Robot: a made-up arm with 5 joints.
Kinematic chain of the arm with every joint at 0, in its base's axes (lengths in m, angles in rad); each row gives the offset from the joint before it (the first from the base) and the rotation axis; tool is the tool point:
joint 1: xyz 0 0 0.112 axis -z
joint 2: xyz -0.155 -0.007 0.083 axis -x
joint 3: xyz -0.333 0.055 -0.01 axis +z
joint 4: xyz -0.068 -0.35 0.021 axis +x
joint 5: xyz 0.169 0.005 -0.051 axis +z
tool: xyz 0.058 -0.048 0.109
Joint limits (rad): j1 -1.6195..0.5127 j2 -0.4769..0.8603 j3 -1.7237..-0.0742 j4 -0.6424..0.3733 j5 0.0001..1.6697
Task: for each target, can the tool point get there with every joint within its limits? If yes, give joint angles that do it. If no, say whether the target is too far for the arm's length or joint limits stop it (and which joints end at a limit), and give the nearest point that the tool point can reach.
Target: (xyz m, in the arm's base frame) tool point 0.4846 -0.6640 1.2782
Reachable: no: too far | nearest point 0.2443 -0.5508 0.5149 | short by 0.808 m
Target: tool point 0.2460 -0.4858 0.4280
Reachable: yes | joints -1.4572 0.5013 -0.3227 0.1390 0.1563
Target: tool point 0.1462 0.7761 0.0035
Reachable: no: joint limits stop it (at a limit: joint 1, joint 2, joint 3, joint 5) | nearest point -0.6795 0.4030 0.2734 | short by 0.945 m
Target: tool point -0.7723 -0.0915 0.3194
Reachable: yes | joints 0.1908 0.2300 -1.1492 0.1913 0.6888
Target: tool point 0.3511 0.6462 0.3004
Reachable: no: joint limits stop it (at a limit: joint 1, joint 2, joint 3, joint 5) | nearest point -0.3729 0.0841 0.4192 | short by 0.924 m
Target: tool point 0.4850 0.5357 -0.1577
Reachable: no: joint limits stop it (at a limit: joint 1, joint 2, joint 3, joint 4) | nearest point 0.3544 -0.3266 0.0909 | short by 0.907 m
